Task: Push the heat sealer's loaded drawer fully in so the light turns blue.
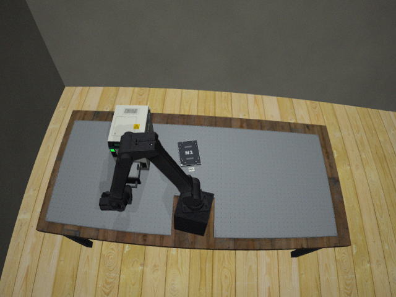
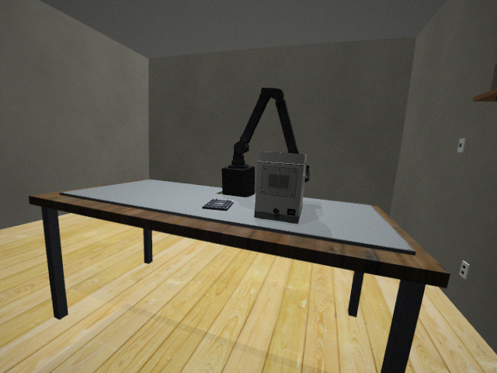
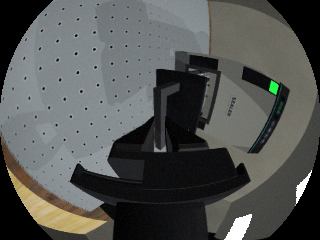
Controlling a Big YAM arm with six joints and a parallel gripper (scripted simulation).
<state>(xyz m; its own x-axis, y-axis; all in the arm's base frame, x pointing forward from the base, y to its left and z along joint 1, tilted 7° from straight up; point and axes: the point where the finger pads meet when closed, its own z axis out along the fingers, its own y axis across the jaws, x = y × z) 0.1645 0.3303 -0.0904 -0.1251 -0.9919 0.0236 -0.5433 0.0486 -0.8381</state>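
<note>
Now: the sealer drawer 10 cm ahead of my hand, 2 cm to the right of it and 1 cm below it.
</note>
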